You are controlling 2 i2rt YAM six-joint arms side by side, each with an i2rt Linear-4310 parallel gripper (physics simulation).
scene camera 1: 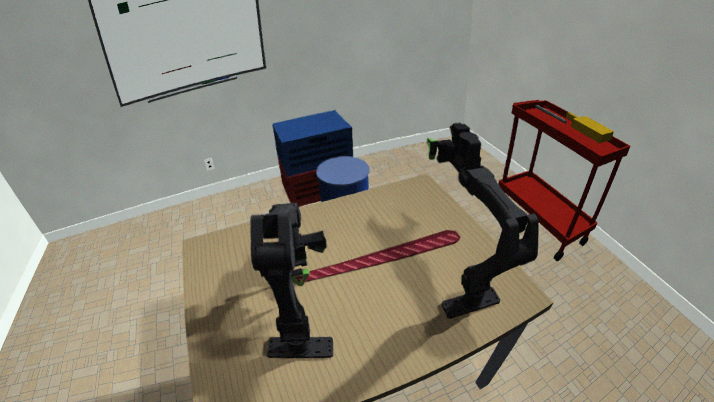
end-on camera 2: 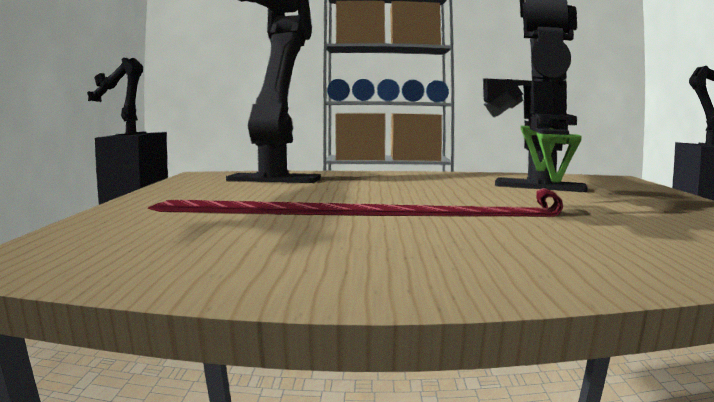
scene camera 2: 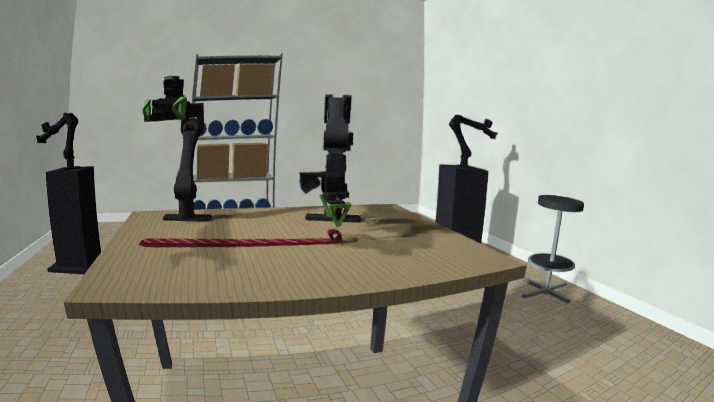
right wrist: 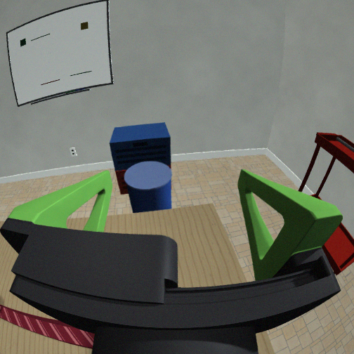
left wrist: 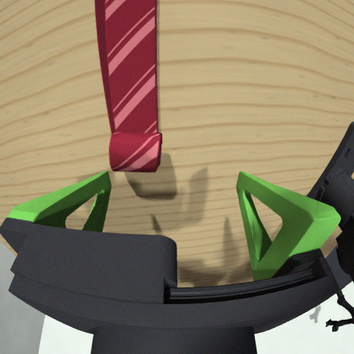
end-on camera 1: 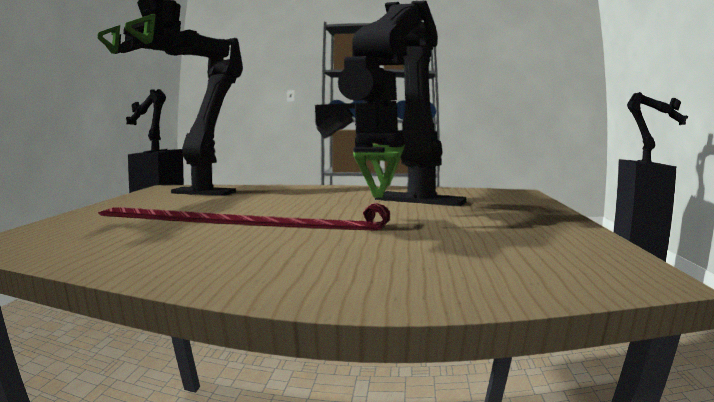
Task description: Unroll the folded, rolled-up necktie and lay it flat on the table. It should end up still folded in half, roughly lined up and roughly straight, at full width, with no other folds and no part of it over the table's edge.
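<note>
A dark red necktie with pink stripes (scene camera 1: 385, 256) (scene camera 2: 235, 243) (end-on camera 1: 240, 219) (end-on camera 2: 350, 208) (left wrist: 132, 65) (right wrist: 47, 327) lies in a nearly straight strip on the table (scene camera 1: 320, 320) (scene camera 2: 300, 280). Its narrower end still curls up in a small roll (scene camera 2: 335, 235) (end-on camera 1: 376, 216) (end-on camera 2: 550, 202) (left wrist: 135, 152). My left gripper (left wrist: 173, 178) is open and empty, pointing down a little above and beside this roll. In the left wrist view the roll is ahead of the fingers, nearer the left one. My right gripper (scene camera 2: 165, 109) (right wrist: 174, 176) is open and empty, raised high above the table.
A blue and red drawer cabinet (scene camera 1: 312, 131) and a blue drum (scene camera 1: 343, 172) stand beyond the table's far edge in scene camera 1. A red cart (scene camera 1: 565, 131) stands at the right. A stool (scene camera 2: 560, 203) and a shelf rack (scene camera 2: 235, 59) show in scene camera 2.
</note>
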